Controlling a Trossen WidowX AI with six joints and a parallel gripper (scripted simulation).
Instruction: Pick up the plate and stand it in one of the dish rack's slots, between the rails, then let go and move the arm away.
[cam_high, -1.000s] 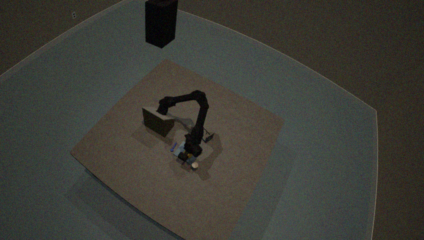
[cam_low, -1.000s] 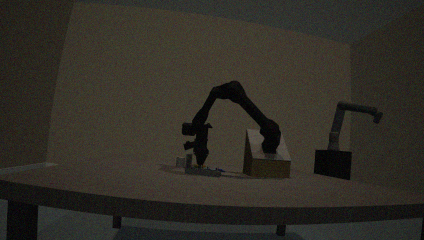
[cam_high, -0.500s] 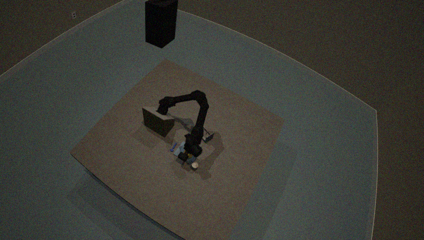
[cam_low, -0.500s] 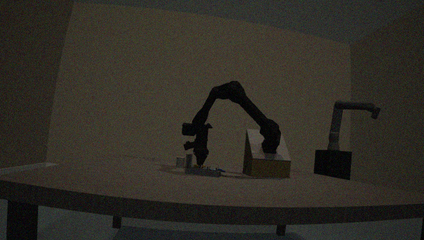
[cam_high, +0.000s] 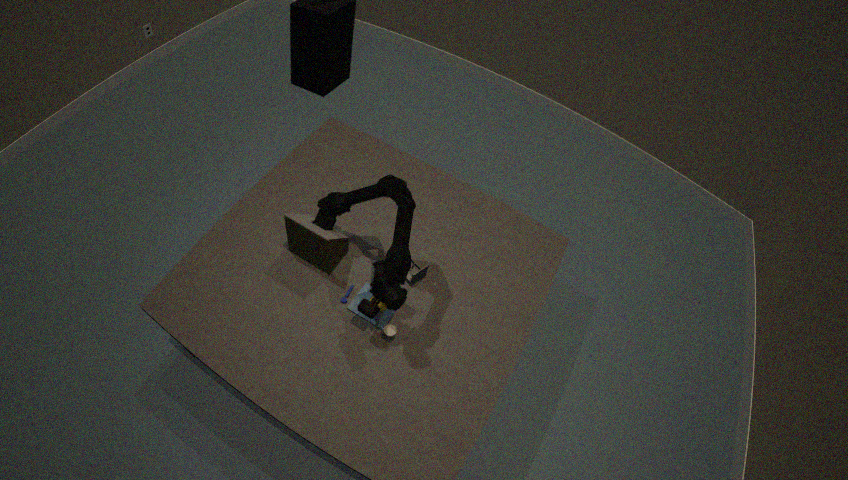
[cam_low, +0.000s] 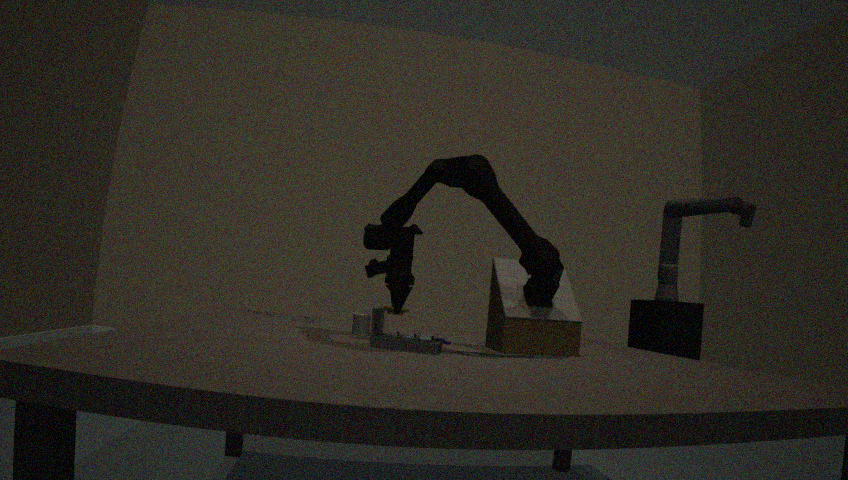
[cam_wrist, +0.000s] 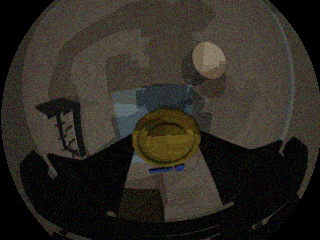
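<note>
Now: gripper tip 10 mm past the dish rack, 220 mm to the right of it and 40 mm above it. From my gripper tip the other things lie so: light blue mat (20 mm behind, 20 mm to the left, 60 mm below); then small pale cup (80 mm ahead, 60 mm to the right, 40 mm below); then yellow plate (10 mm above).
</note>
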